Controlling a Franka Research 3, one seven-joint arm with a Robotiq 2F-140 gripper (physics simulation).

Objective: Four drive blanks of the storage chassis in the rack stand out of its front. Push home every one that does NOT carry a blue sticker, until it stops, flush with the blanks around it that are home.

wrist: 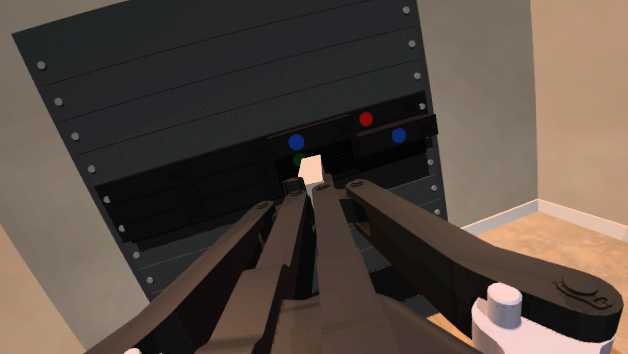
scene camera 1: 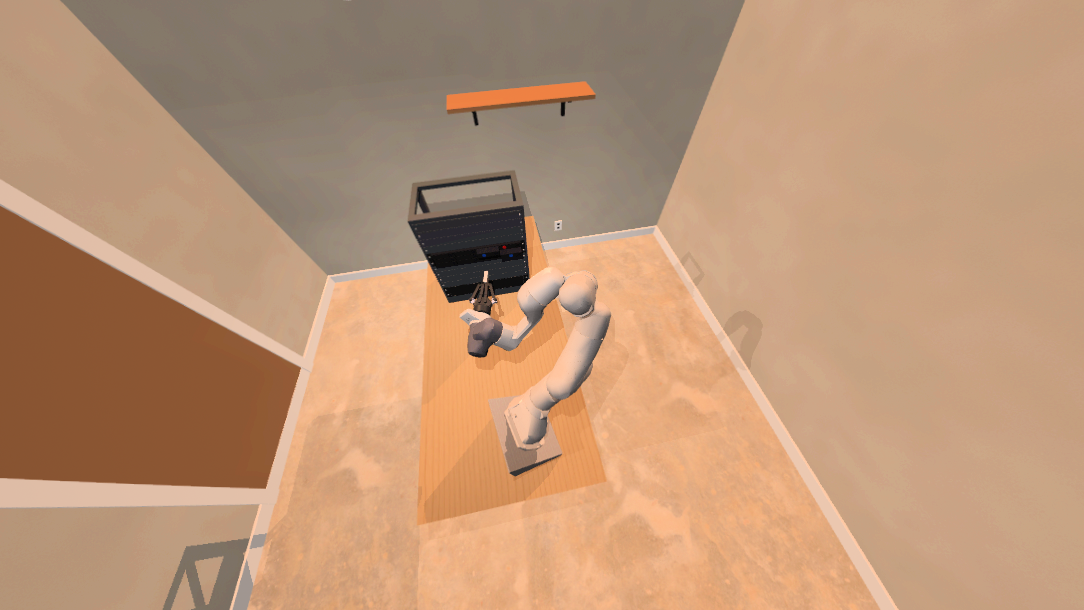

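The storage chassis [scene camera 1: 452,258] [wrist: 145,189] sits in the rack [scene camera 1: 466,213] [wrist: 240,75]. In the wrist view, a blue-stickered blank [wrist: 320,133] in the top row, third column, stands out slightly. Another blue-stickered blank [wrist: 415,134] in the middle row, far right, stands out clearly. The red-stickered blank [wrist: 385,114] at the top right looks flush. A green sticker [wrist: 299,159] shows below the first blue one, partly hidden by the fingertip; its blank's depth is hard to judge in shadow. My gripper [scene camera 1: 485,278] [wrist: 314,172] is shut and empty, its pale tip in front of the third column.
Dark filler panels [wrist: 250,107] with screws lie above and below the chassis. The arm's base plate [scene camera 1: 536,460] stands on the wooden surface [scene camera 1: 454,470]. An orange shelf [scene camera 1: 520,97] hangs on the back wall above the rack. My fingers hide part of the lower chassis rows.
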